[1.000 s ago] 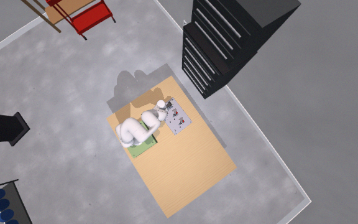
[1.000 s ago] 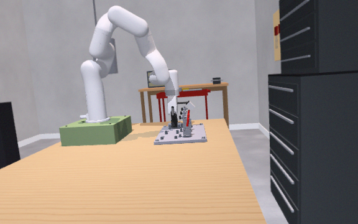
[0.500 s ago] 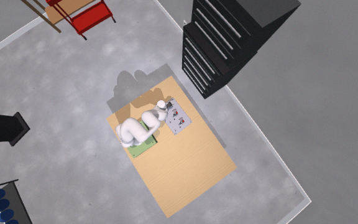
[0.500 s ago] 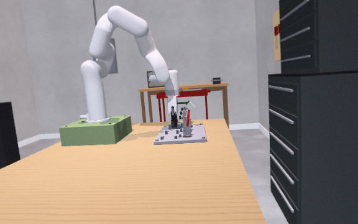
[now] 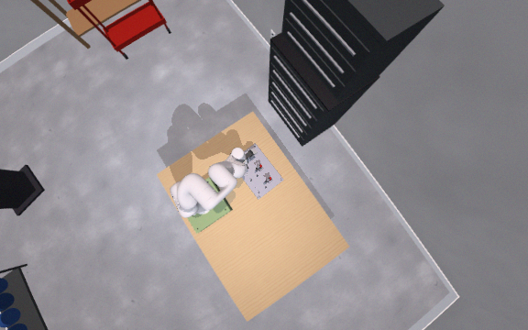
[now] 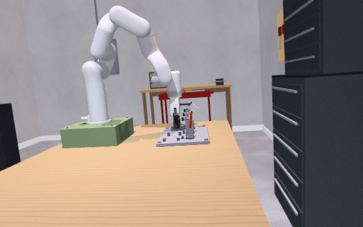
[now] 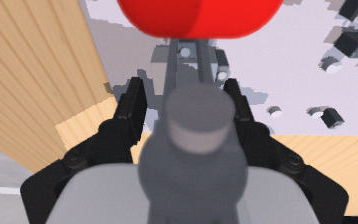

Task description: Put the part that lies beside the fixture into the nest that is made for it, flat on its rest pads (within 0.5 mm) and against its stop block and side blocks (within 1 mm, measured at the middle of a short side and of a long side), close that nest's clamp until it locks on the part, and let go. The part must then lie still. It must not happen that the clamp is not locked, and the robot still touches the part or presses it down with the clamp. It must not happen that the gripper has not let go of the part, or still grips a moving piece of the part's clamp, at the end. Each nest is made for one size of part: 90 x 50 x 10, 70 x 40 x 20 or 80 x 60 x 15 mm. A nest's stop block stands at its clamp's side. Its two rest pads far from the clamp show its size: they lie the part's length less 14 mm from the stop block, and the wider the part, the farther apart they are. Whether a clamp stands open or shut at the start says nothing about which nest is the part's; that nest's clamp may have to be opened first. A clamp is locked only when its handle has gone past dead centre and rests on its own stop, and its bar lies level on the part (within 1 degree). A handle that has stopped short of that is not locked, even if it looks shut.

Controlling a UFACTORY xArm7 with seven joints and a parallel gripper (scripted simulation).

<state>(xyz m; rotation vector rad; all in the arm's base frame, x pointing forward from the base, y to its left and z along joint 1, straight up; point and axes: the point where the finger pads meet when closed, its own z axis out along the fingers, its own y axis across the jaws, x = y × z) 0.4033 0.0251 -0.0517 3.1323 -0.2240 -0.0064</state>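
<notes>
My hand is 1 cm above the grey part. Round my hand: grey fixture plate (12 cm to the right, 4 cm below, 3 cm ahead).
</notes>
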